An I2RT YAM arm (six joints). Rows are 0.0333 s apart.
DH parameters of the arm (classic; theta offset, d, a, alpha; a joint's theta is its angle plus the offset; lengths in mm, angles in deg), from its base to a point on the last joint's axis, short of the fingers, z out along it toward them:
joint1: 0 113.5 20 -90
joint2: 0 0 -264 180
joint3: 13.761 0 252.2 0
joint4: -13.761 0 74 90
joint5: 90 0 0 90
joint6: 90 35.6 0 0
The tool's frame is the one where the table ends.
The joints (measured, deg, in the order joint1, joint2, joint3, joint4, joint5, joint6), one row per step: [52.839, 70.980, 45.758, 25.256, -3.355, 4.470]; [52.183, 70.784, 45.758, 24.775, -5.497, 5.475]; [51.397, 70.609, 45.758, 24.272, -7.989, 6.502]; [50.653, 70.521, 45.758, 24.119, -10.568, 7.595]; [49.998, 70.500, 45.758, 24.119, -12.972, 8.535]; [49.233, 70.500, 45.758, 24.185, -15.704, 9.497]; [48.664, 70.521, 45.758, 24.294, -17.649, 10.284]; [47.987, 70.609, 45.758, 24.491, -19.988, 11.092]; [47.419, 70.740, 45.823, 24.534, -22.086, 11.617]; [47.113, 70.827, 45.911, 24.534, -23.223, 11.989]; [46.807, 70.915, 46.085, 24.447, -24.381, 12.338]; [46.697, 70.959, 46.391, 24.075, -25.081, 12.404]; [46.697, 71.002, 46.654, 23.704, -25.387, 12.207]
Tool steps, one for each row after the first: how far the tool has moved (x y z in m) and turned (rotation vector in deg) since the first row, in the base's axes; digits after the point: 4 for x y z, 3 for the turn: [0.0011, -0.0018, 0.0000, 0.325, 1.019, 1.484]; [0.0026, -0.0039, -0.0001, 0.613, 2.113, 3.182]; [0.0040, -0.0056, 0.0000, 1.116, 3.120, 5.009]; [0.0052, -0.0070, 0.0001, 1.578, 3.954, 6.753]; [0.0067, -0.0087, 0.0002, 2.051, 4.796, 8.715]; [0.0078, -0.0099, 0.0003, 2.447, 5.462, 10.089]; [0.0093, -0.0113, 0.0003, 2.835, 6.147, 11.750]; [0.0106, -0.0123, 0.0002, 2.989, 6.682, 13.273]; [0.0114, -0.0127, 0.0003, 3.116, 7.042, 14.100]; [0.0122, -0.0132, 0.0008, 3.225, 7.387, 14.948]; [0.0125, -0.0131, 0.0018, 3.151, 7.553, 15.529]; [0.0126, -0.0128, 0.0026, 2.952, 7.504, 15.827]
